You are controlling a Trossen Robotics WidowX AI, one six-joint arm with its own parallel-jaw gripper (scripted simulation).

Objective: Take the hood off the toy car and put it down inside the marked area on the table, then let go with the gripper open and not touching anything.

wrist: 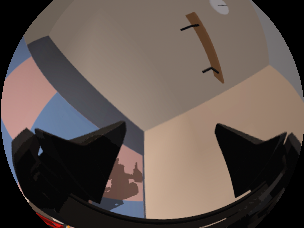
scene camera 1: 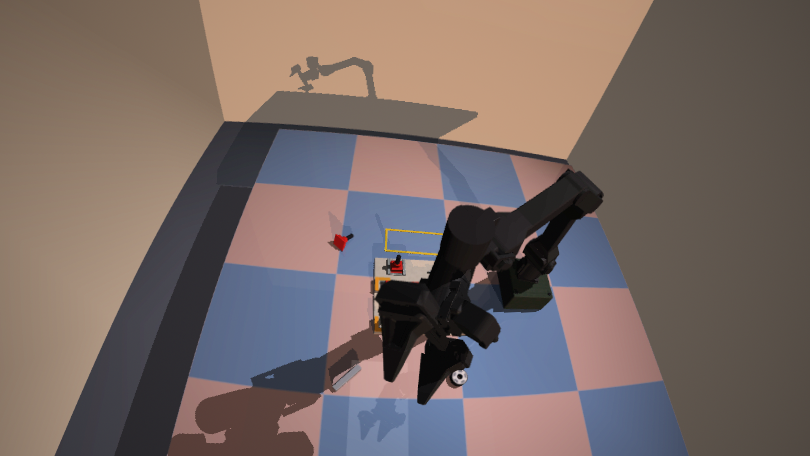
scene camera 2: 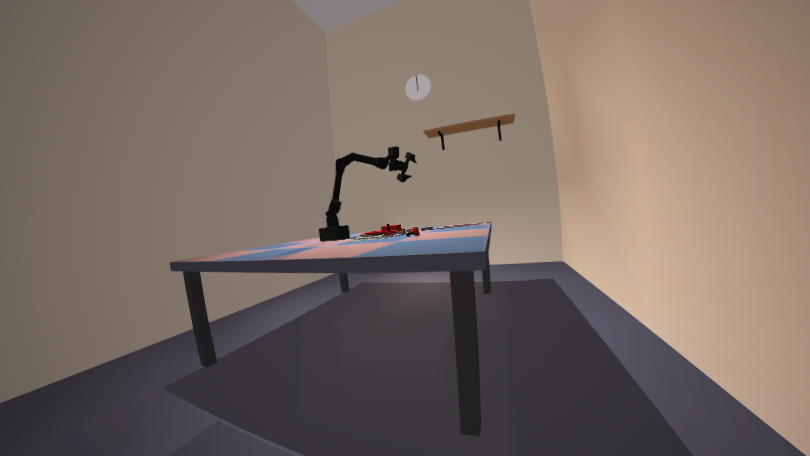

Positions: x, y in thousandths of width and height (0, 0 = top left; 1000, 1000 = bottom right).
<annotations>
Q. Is the gripper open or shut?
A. Open.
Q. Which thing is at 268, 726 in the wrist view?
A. The gripper.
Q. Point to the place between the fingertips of the gripper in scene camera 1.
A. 501, 863
</annotations>
